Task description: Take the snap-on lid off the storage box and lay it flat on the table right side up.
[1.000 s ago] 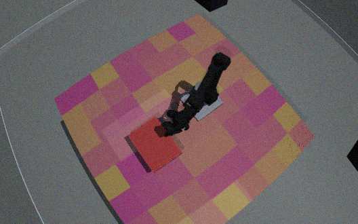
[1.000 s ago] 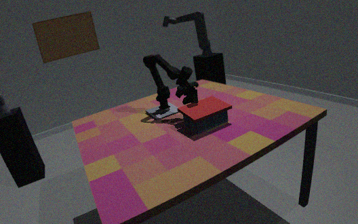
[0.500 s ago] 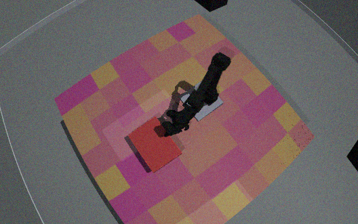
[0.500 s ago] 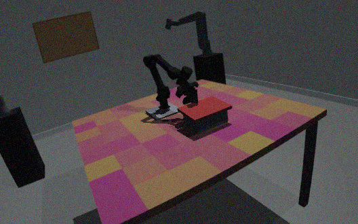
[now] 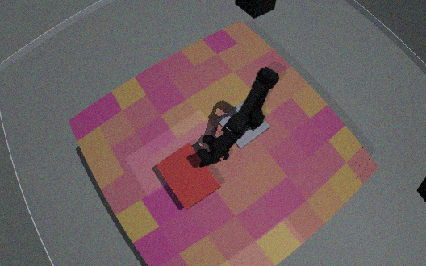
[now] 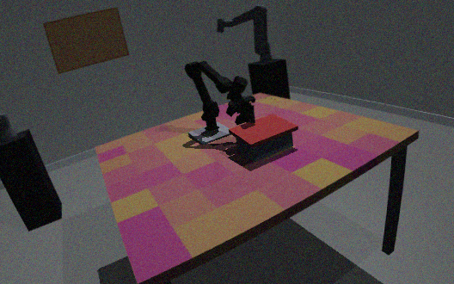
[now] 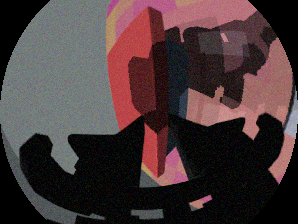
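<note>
My gripper tip is 80 mm short of the red lid. Also, from my gripper tip: dark blue storage box 70 mm ahead, 60 mm below.
</note>
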